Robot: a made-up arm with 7 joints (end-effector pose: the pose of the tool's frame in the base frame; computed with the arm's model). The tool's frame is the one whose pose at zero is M. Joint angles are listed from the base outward.
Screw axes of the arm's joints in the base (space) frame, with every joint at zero. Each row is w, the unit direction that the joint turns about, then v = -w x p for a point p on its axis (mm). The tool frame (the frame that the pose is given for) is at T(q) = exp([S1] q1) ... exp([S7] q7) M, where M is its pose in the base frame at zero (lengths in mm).
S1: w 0 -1 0 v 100 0 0
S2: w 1 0 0 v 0 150 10
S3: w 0 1 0 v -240 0 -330
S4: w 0 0 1 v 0 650 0
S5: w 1 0 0 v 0 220 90
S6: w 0 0 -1 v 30 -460 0
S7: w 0 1 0 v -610 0 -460
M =
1 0 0 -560
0 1 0 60
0 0 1 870
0 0 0 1
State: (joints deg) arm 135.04 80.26 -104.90 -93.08 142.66 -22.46 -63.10
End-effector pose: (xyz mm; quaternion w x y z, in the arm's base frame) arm -184.9 494.5 149.4 0.6047 -0.1670 -0.7619 0.1608
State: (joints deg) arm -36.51 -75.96 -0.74 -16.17 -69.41 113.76 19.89
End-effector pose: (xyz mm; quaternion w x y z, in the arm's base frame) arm -384.4 372.1 -21.6 0.4166 -0.5458 -0.6835 -0.2478
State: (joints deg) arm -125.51 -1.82 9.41 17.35 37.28 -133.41 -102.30
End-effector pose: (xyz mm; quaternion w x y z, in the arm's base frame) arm 314.6 -263.1 193.0 0.3066 0.7291 -0.1783 -0.5854
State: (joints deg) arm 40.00 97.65 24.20 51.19 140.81 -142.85 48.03
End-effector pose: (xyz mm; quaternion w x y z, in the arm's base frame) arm -186.6 420.4 -315.4 0.4269 -0.6560 0.6134 -0.1053
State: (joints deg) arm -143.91 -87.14 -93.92 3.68 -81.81 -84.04 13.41
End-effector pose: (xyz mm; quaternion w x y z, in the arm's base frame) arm -35.5 -153.1 750.9 0.0825 -0.3527 -0.0226 0.9318
